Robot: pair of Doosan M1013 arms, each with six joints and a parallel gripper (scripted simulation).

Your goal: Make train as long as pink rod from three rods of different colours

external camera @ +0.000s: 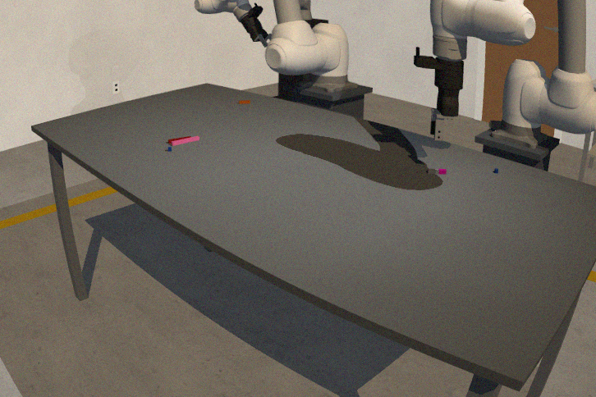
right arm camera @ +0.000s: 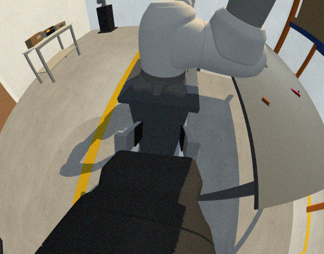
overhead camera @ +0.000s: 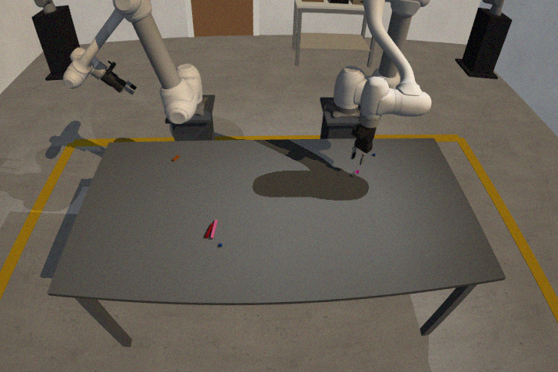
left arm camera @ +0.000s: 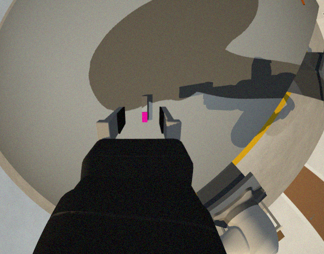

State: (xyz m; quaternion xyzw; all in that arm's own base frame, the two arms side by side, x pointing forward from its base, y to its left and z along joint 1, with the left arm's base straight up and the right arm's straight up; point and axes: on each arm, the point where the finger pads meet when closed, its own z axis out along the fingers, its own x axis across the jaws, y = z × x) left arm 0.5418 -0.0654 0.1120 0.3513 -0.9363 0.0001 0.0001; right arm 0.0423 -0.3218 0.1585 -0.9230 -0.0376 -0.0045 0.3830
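Now: the orange rod 86 cm to the right of my left hand, 11 cm below it and 9 cm behind it. Also, from my left hand: magenta rod 11 cm below, 2 cm to the left, 2 cm behind; then pink rod 62 cm to the right, 32 cm ahead, 11 cm below; then grey rod 11 cm below.
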